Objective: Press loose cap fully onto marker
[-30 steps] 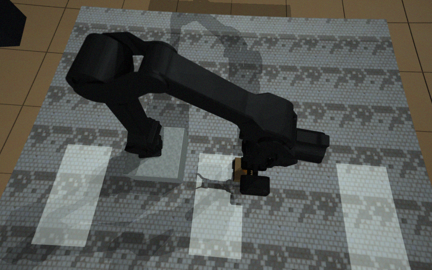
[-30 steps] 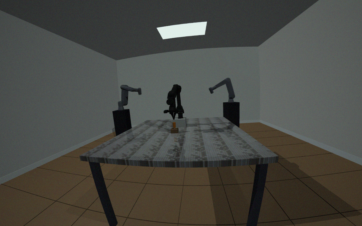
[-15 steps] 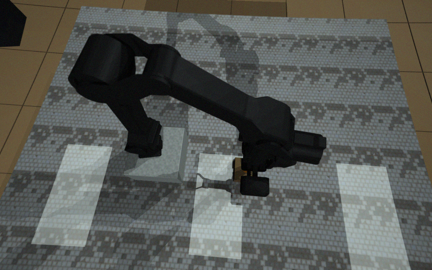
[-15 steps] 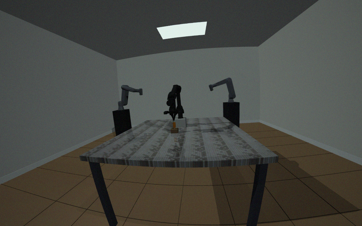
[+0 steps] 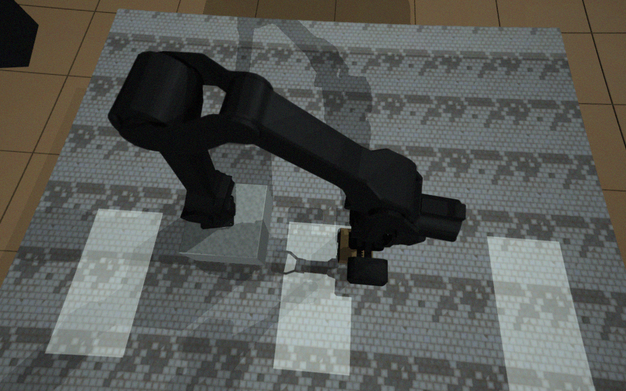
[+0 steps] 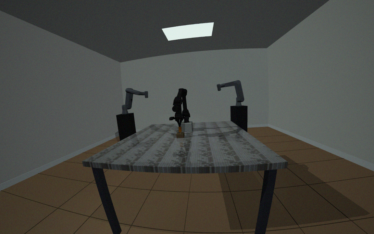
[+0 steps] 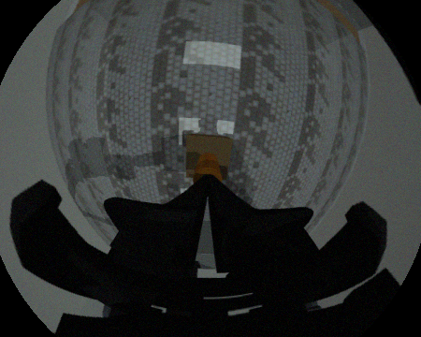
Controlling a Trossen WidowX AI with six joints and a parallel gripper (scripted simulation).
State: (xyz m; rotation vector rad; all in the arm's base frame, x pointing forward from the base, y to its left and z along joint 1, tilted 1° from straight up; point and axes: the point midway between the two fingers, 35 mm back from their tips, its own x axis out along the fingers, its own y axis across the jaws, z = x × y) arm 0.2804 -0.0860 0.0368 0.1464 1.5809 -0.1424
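My gripper tip is now 3 cm above the orange cap. From my gripper tip the other things lie so: holder block 9 cm below.
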